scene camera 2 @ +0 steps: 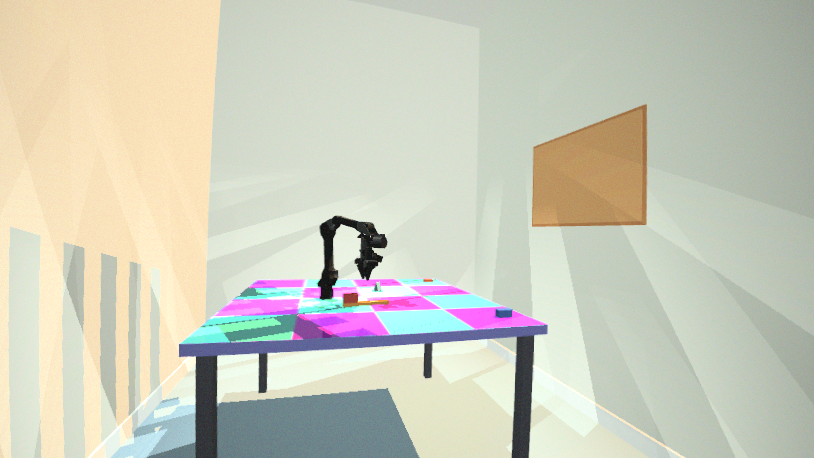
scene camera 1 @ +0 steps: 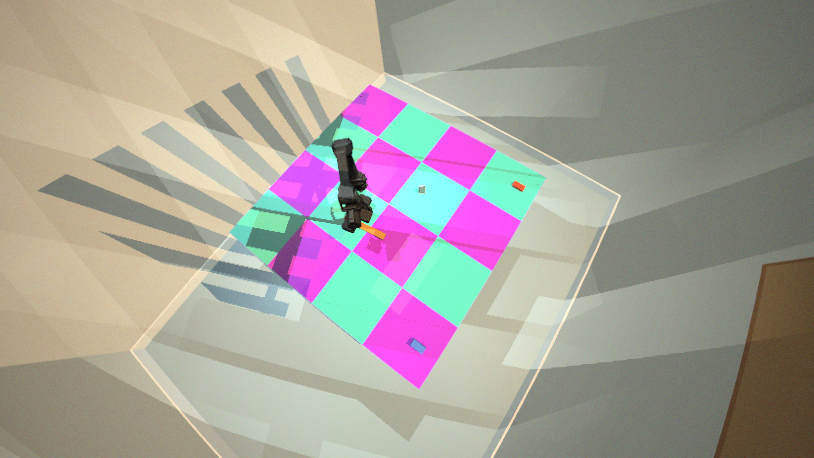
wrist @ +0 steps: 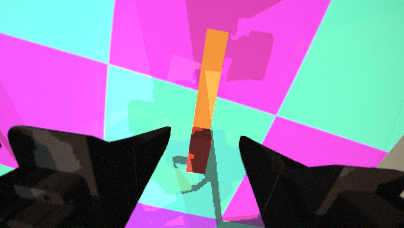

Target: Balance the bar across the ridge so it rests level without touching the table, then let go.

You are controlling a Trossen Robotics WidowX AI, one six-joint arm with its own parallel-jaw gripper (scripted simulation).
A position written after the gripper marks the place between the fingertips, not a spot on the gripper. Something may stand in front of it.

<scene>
The gripper (wrist: pixel 205 135) is open, holding nothing. Also in view: an orange bar (wrist: pixel 215 46).
</scene>
